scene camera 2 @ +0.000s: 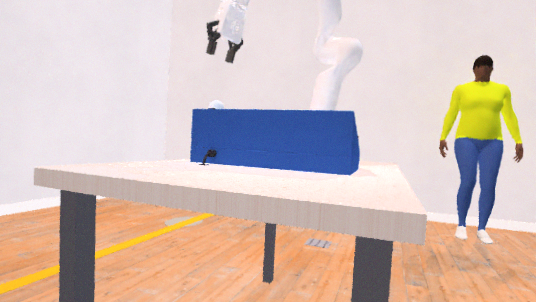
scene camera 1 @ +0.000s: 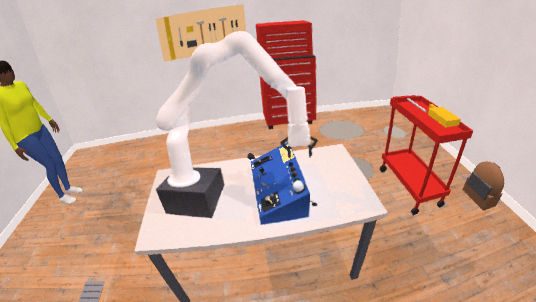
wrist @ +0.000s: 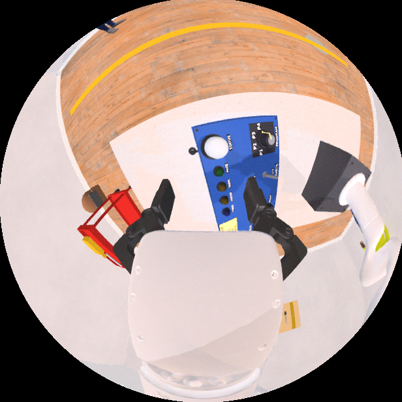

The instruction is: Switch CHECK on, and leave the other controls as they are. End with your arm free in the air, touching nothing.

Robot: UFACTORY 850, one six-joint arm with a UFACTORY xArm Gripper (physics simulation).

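The blue console (scene camera 1: 285, 212) (scene camera 2: 275, 140) (wrist: 245, 187) stands on the table. The CHECK switch (wrist: 270, 176) is a small grey lever near the console's right edge in the wrist view, below the PROGRAM knob (wrist: 270, 140) (scene camera 1: 270, 200). Its label is partly readable, and whether it is on or off I cannot tell. The white STATUS dome (scene camera 1: 298, 186) (scene camera 2: 216, 104) (wrist: 216, 147) and several dark round lamps or buttons line the other side. My gripper (scene camera 1: 298, 151) (scene camera 2: 220, 56) (wrist: 208, 186) is open and empty, in the air above the console, touching nothing. Its right finger hides part of the console in the wrist view.
A black knobbed lever (scene camera 1: 314, 203) (scene camera 2: 212, 153) (wrist: 193, 150) sticks out behind the console. My arm's black base block (scene camera 1: 190, 200) (wrist: 325, 175) stands on the table (scene camera 1: 200, 237) (scene camera 2: 225, 197). A red cart (scene camera 1: 417, 175), a red tool cabinet (scene camera 1: 285, 37) and a person (scene camera 1: 22, 112) (scene camera 2: 480, 115) are farther off.
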